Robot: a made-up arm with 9 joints. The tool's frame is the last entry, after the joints.
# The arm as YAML. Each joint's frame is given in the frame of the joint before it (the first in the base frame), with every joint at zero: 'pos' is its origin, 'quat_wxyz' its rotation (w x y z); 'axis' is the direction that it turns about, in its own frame. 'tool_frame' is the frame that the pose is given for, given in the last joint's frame.
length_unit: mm
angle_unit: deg
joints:
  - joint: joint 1
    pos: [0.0, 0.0, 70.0]
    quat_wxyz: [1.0, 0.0, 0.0, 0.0]
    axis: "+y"
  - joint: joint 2
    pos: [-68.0, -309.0, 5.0]
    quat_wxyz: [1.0, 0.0, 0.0, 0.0]
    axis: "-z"
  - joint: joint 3
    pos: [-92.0, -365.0, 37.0]
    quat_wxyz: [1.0, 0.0, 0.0, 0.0]
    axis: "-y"
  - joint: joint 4
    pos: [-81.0, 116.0, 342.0]
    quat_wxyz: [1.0, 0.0, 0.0, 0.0]
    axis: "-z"
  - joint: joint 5
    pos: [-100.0, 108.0, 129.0]
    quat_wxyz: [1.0, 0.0, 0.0, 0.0]
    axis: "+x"
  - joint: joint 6
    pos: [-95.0, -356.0, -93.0]
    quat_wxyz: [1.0, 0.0, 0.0, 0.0]
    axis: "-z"
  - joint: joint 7
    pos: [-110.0, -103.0, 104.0]
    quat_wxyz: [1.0, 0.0, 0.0, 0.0]
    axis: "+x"
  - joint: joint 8
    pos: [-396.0, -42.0, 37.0]
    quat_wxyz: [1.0, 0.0, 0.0, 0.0]
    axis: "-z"
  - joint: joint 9
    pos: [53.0, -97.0, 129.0]
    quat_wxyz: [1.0, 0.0, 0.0, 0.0]
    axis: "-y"
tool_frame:
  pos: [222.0, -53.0, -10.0]
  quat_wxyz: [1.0, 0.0, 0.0, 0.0]
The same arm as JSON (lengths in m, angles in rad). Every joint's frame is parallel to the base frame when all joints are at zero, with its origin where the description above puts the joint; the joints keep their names.
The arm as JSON. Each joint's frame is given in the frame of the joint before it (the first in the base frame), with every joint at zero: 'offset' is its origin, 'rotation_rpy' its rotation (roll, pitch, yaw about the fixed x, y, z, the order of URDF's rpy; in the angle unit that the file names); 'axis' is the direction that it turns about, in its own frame. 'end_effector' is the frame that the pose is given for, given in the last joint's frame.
{
  "length_unit": "m",
  "angle_unit": "rad",
  "chain": [
    {
      "id": "joint 1",
      "offset": [
        0.0,
        0.0,
        0.07
      ],
      "rotation_rpy": [
        0.0,
        0.0,
        0.0
      ],
      "axis": "+y"
    },
    {
      "id": "joint 2",
      "offset": [
        -0.068,
        -0.309,
        0.005
      ],
      "rotation_rpy": [
        0.0,
        0.0,
        0.0
      ],
      "axis": "-z"
    },
    {
      "id": "joint 3",
      "offset": [
        -0.092,
        -0.365,
        0.037
      ],
      "rotation_rpy": [
        0.0,
        0.0,
        0.0
      ],
      "axis": "-y"
    },
    {
      "id": "joint 4",
      "offset": [
        -0.081,
        0.116,
        0.342
      ],
      "rotation_rpy": [
        0.0,
        0.0,
        0.0
      ],
      "axis": "-z"
    },
    {
      "id": "joint 5",
      "offset": [
        -0.1,
        0.108,
        0.129
      ],
      "rotation_rpy": [
        0.0,
        0.0,
        0.0
      ],
      "axis": "+x"
    },
    {
      "id": "joint 6",
      "offset": [
        -0.095,
        -0.356,
        -0.093
      ],
      "rotation_rpy": [
        0.0,
        0.0,
        0.0
      ],
      "axis": "-z"
    },
    {
      "id": "joint 7",
      "offset": [
        -0.11,
        -0.103,
        0.104
      ],
      "rotation_rpy": [
        0.0,
        0.0,
        0.0
      ],
      "axis": "+x"
    },
    {
      "id": "joint 8",
      "offset": [
        -0.396,
        -0.042,
        0.037
      ],
      "rotation_rpy": [
        0.0,
        0.0,
        0.0
      ],
      "axis": "-z"
    },
    {
      "id": "joint 9",
      "offset": [
        0.053,
        -0.097,
        0.129
      ],
      "rotation_rpy": [
        0.0,
        0.0,
        0.0
      ],
      "axis": "-y"
    }
  ],
  "end_effector": {
    "offset": [
      0.222,
      -0.053,
      -0.01
    ],
    "rotation_rpy": [
      0.0,
      0.0,
      0.0
    ]
  }
}

